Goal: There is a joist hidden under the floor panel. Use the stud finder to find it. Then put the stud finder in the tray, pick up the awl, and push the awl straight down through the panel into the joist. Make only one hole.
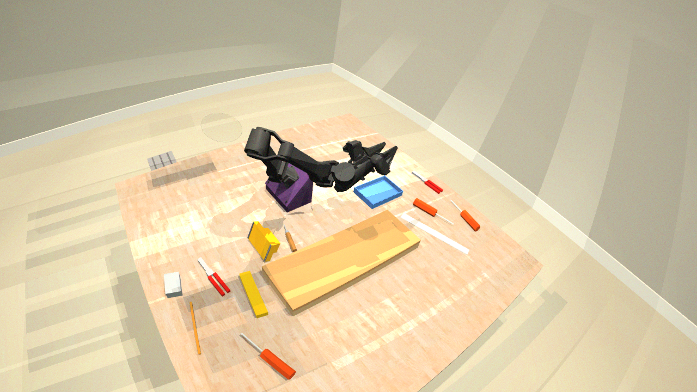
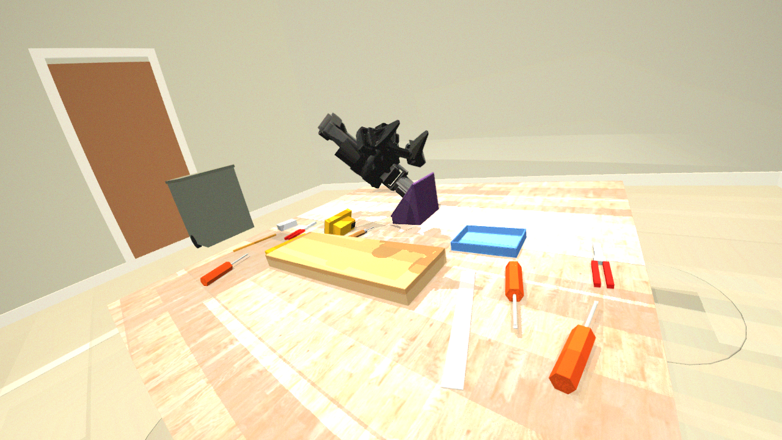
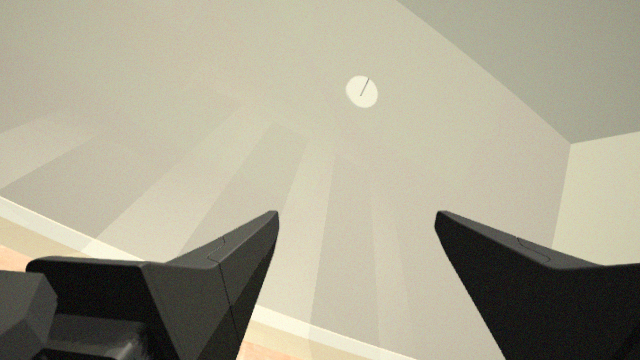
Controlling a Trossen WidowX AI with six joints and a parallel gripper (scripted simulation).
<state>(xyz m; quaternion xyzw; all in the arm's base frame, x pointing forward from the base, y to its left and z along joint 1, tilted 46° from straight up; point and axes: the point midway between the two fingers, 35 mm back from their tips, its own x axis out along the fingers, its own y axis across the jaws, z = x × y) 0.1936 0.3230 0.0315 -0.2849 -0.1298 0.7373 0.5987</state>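
Right now the yellow stud finder is 40 mm behind my gripper tip, 400 mm to the right of it and 300 mm below it. Round my gripper tip: awl 40 mm behind, 320 mm to the right, 320 mm below; white strip 170 mm ahead, 180 mm to the left, 320 mm below; blue tray 110 mm behind, 100 mm to the left, 310 mm below.
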